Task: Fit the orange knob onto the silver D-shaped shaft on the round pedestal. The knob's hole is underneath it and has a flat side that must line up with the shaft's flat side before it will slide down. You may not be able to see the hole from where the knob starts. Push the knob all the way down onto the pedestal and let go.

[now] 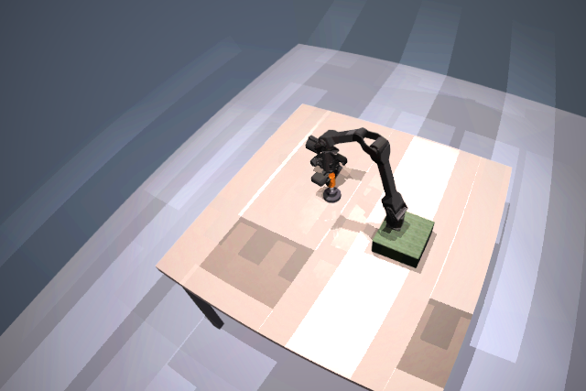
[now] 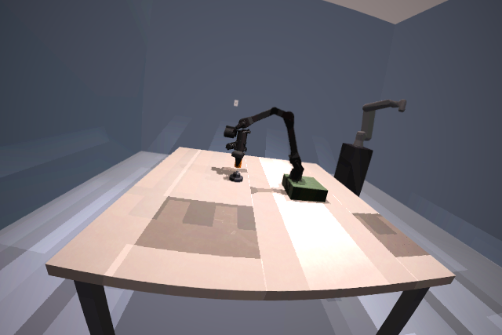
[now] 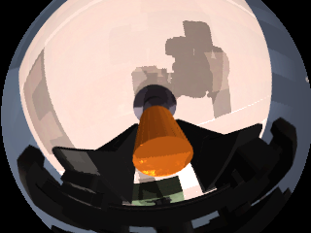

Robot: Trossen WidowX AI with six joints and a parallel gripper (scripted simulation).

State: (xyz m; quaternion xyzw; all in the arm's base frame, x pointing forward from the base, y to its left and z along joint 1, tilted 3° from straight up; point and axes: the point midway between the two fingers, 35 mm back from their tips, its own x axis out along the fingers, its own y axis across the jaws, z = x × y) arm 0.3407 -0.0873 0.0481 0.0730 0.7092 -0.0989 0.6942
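The round pedestal is 6 cm below my gripper tip. From my gripper tip the other things lie so: orange knob: 3 cm above.
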